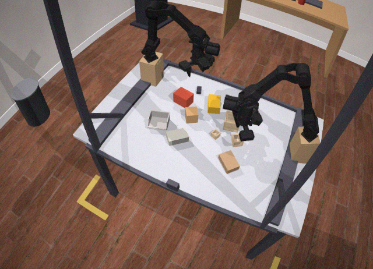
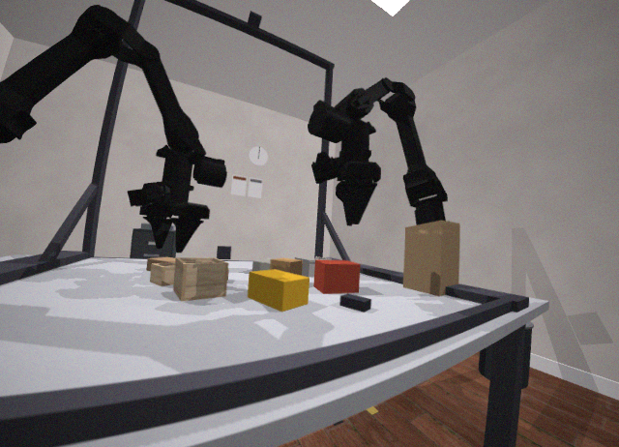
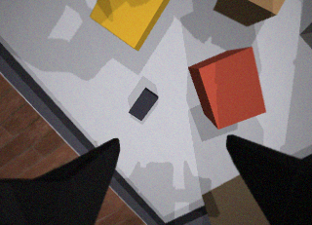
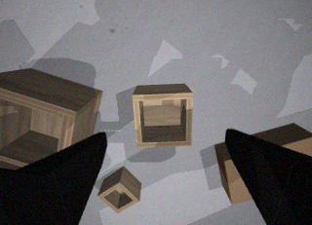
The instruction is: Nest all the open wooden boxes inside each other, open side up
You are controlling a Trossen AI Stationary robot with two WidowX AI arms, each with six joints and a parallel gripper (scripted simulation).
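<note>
My right gripper is now 130 mm past the flat tan block, 20 mm to the left of it and 90 mm above it. From my right hand the other things lie so: red block (70 mm ahead, 370 mm to the left, 70 mm below); then tan cube (270 mm to the left, 70 mm below); then grey block (150 mm behind, 250 mm to the left, 90 mm below).
My left hand is 90 mm past the red block, 20 mm to the right of it and 150 mm above it. Also, from my left hand: tan cube (160 mm behind, 80 mm to the right, 150 mm below); then white tray (290 mm behind, 30 mm to the left, 160 mm below); then black block (40 mm ahead, 10 mm to the right, 170 mm below).
</note>
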